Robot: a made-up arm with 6 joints.
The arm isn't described. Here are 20 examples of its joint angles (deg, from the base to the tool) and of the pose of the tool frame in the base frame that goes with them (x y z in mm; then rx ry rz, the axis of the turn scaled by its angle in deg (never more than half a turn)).
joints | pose
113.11 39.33 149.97 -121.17 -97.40 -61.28 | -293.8 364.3 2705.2 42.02 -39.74 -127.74
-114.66 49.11 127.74 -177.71 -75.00 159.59 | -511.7 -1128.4 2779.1 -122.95 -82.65 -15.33
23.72 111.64 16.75 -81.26 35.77 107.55 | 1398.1 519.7 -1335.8 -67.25 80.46 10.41
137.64 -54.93 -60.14 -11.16 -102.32 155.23 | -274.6 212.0 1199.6 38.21 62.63 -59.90
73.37 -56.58 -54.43 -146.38 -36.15 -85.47 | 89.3 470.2 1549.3 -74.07 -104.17 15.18
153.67 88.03 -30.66 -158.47 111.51 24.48 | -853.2 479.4 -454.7 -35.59 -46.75 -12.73
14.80 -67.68 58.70 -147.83 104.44 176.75 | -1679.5 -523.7 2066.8 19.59 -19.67 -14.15
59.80 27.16 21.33 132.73 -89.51 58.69 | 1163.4 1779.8 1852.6 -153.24 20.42 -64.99
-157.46 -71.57 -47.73 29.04 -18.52 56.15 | -193.0 -55.0 1629.3 -22.09 113.55 -130.93
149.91 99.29 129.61 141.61 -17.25 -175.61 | -2317.2 1374.6 1189.2 71.08 29.40 136.06
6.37 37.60 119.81 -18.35 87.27 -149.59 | 956.3 59.3 2930.5 -23.22 41.56 -151.69
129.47 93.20 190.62 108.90 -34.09 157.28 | -728.0 1009.2 1848.2 -127.24 -32.40 -60.42
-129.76 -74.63 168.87 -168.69 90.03 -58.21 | 1047.1 1304.6 -206.6 60.60 6.81 69.14
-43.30 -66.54 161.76 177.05 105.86 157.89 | -1344.2 1276.9 195.9 -35.07 -113.69 -2.02
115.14 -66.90 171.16 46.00 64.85 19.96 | 568.1 -1440.6 -155.5 -65.20 17.03 161.88
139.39 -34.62 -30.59 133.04 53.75 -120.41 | -669.2 457.3 1803.8 46.51 3.72 -170.81
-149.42 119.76 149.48 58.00 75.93 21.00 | -2028.3 -1341.9 708.8 -135.74 52.97 -66.13
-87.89 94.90 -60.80 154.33 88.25 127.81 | 79.5 -394.5 -66.0 -54.90 -68.12 -4.62
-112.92 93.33 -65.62 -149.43 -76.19 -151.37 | -102.0 -431.5 -216.5 54.78 45.53 -50.26
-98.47 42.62 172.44 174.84 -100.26 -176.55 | -32.7 -129.5 2337.3 99.31 96.98 -47.27
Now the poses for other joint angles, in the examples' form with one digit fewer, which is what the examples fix.
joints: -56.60 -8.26 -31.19 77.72 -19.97 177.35
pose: 711 -1170 1447 94.9 -49.5 -78.2
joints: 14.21 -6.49 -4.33 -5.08 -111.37 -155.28
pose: 1240 327 1928 86.6 44.8 -123.4
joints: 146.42 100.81 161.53 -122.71 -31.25 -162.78
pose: -1776 1101 1606 62.2 -103.6 66.3
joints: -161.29 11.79 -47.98 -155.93 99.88 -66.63
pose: -1070 -299 799 67.7 43.2 24.1
